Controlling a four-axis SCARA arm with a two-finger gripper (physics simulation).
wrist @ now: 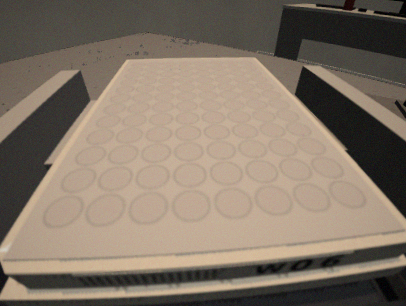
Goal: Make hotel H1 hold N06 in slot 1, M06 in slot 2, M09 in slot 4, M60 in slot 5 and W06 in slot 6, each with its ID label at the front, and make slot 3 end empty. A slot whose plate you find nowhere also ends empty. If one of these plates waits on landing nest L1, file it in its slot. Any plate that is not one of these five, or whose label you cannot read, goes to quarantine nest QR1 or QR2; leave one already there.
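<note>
A pale plate (200, 162) with rows of faint round wells fills the middle of the wrist view. Its near edge bears a barcode and the label W06, which faces the camera. My gripper (195, 86) is shut on this plate, with one finger along its left side and the other along its right side. The plate lies flat between the fingers. Hotel H1, landing nest L1 and the quarantine nests cannot be made out in this view.
A dark grey bench (320, 30) with a light top stands at the upper right, with a small red object (349, 4) on it. Brownish floor (145, 45) and a grey wall (150, 17) show beyond the plate. Dark parts show at the right edge and lower right corner.
</note>
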